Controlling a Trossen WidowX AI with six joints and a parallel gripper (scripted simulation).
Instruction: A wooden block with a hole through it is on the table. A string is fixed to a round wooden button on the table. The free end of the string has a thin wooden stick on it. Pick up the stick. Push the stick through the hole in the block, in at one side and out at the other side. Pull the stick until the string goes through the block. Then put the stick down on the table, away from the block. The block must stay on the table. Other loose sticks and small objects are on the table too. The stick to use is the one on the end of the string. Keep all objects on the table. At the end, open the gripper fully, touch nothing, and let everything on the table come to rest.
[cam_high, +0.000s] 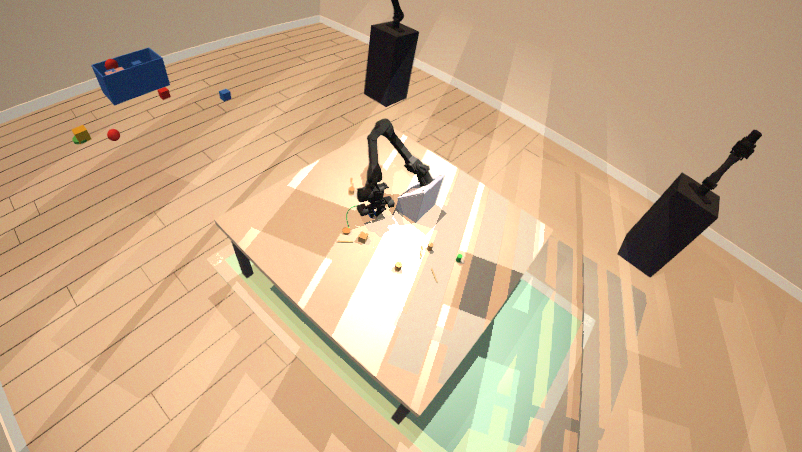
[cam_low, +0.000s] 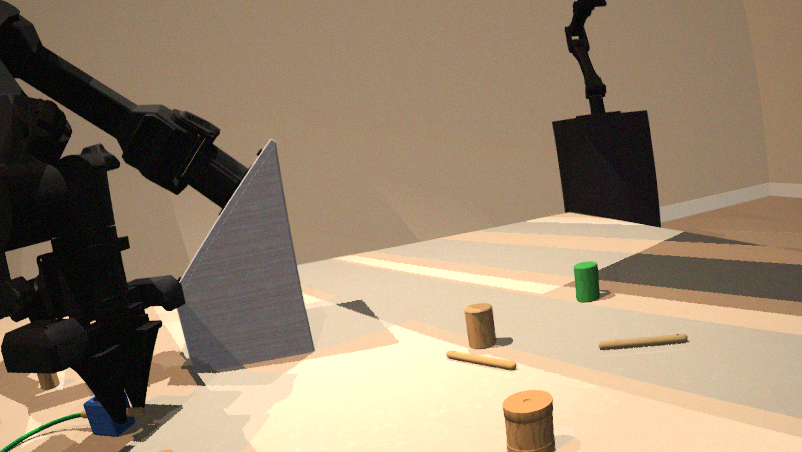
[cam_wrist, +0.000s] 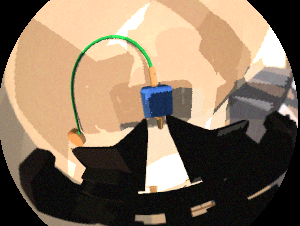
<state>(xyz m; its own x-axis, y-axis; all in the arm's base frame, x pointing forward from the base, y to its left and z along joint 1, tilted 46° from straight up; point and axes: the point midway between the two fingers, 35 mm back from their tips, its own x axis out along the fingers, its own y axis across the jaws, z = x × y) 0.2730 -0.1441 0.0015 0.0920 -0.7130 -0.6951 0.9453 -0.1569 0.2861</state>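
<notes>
My gripper tip is now 10 mm past the blue cube and 20 mm to the left of it. From my gripper tip the other things lie so: round wooden button 160 mm ahead, 30 mm to the right, 10 mm below; then wooden block 140 mm ahead, 60 mm to the left; then loose stick 220 mm ahead, 10 mm below.
</notes>
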